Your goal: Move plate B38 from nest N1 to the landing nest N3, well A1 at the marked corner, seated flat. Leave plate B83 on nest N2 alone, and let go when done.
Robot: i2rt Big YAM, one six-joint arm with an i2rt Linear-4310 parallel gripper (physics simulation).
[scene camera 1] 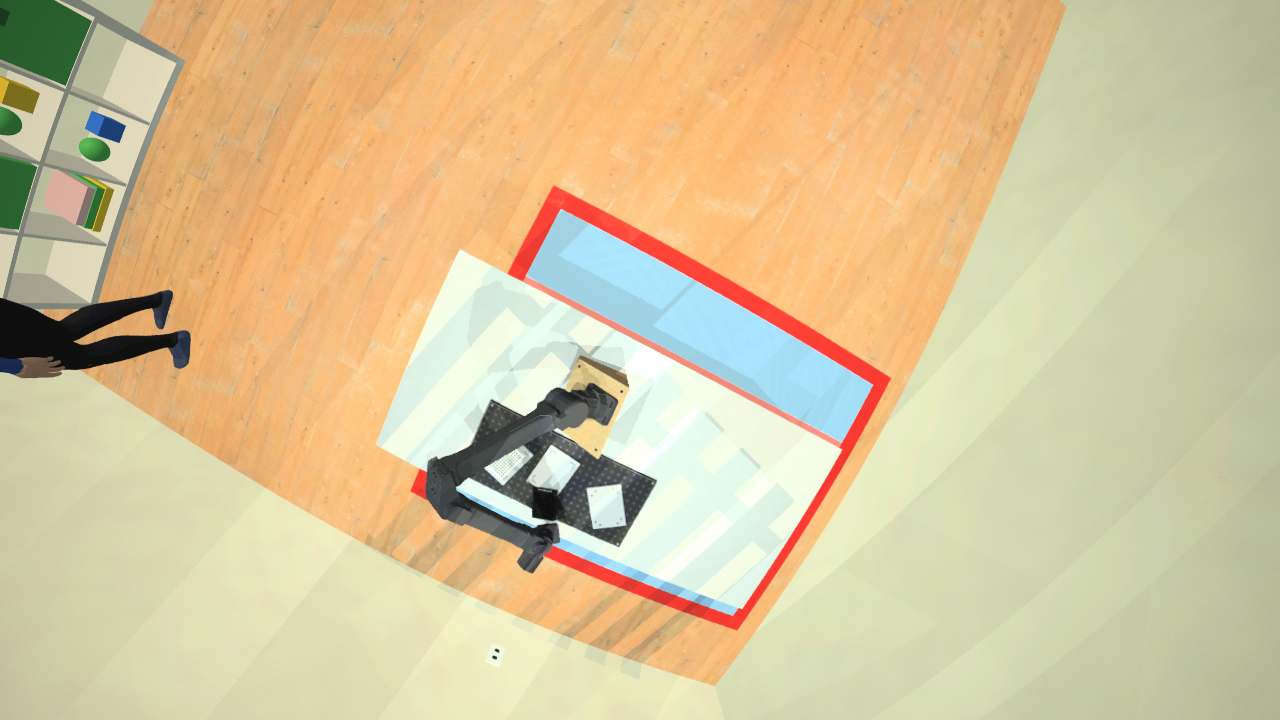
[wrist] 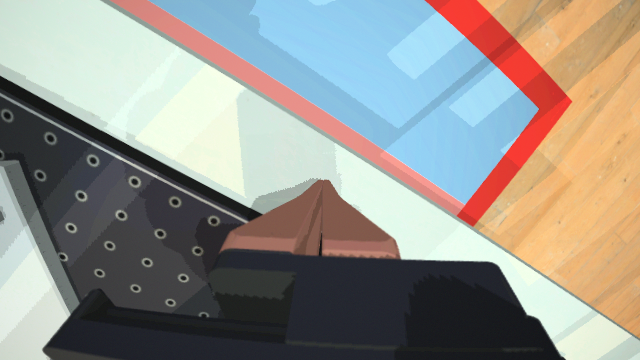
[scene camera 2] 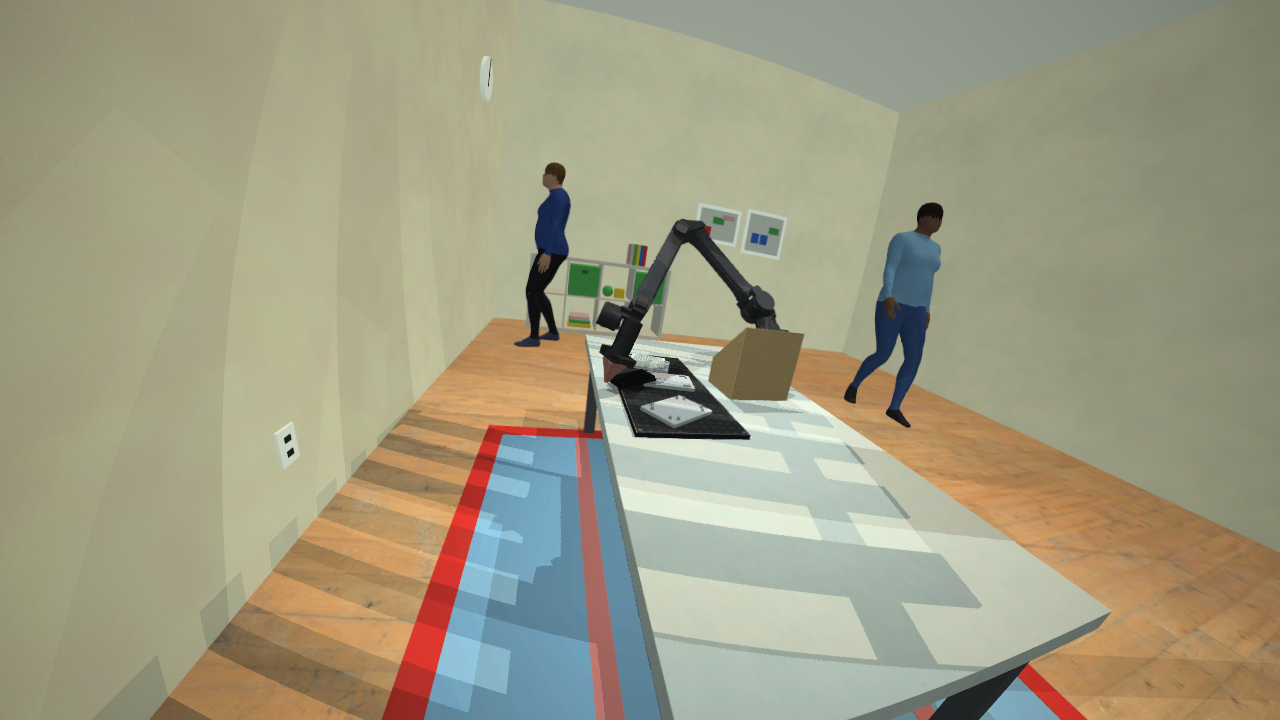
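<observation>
A black well plate (scene camera 1: 544, 503) (scene camera 2: 633, 377) lies off the nests, at the wall-side edge of the black perforated board (scene camera 1: 639, 494) (scene camera 2: 726, 428) (wrist: 145, 220). A white well plate (scene camera 1: 507, 465) (scene camera 2: 650, 362) sits on the left nest in scene camera 1. The middle nest (scene camera 1: 555, 466) (scene camera 2: 671, 383) and the right nest (scene camera 1: 606, 506) (scene camera 2: 676, 411) are bare. Plate labels and the marked corner are unreadable. My gripper (scene camera 1: 552, 531) (scene camera 2: 612, 368) (wrist: 323, 189) is shut and empty beside the black plate, fingertips together over the table's edge strip. The black plate does not show in the wrist view.
My arm (scene camera 1: 501, 447) (scene camera 2: 657, 273) arches over the board from its base on a tan block (scene camera 1: 586, 433) (scene camera 2: 768, 365). The white table's edge (wrist: 350, 150) runs close past my fingers, with a red-bordered blue floor area (wrist: 320, 75) beyond. Two people (scene camera 2: 550, 223) (scene camera 2: 911, 277) stand away from the table.
</observation>
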